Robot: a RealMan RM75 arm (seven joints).
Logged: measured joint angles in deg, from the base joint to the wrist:
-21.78, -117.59, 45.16, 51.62, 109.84, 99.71, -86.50
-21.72, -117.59, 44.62, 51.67, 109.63, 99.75, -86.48
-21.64, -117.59, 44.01, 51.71, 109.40, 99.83, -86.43
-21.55, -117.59, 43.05, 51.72, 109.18, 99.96, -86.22
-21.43, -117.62, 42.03, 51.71, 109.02, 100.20, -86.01
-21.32, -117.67, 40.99, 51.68, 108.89, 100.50, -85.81
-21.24, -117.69, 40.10, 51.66, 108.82, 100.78, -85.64
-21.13, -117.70, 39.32, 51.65, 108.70, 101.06, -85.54
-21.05, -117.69, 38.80, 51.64, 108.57, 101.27, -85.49
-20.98, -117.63, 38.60, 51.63, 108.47, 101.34, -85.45
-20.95, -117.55, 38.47, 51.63, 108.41, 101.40, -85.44
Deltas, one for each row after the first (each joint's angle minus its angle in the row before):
0.06, 0.00, -0.54, 0.05, -0.21, 0.04, 0.02
0.08, 0.00, -0.61, 0.04, -0.23, 0.08, 0.05
0.09, 0.00, -0.96, 0.01, -0.22, 0.13, 0.21
0.12, -0.03, -1.02, -0.01, -0.16, 0.24, 0.21
0.11, -0.05, -1.04, -0.03, -0.13, 0.30, 0.20
0.08, -0.02, -0.89, -0.02, -0.07, 0.28, 0.17
0.11, -0.01, -0.78, -0.01, -0.12, 0.28, 0.10
0.08, 0.01, -0.52, -0.01, -0.13, 0.21, 0.05
0.07, 0.06, -0.20, -0.01, -0.10, 0.07, 0.04
0.03, 0.08, -0.13, 0.00, -0.06, 0.06, 0.01

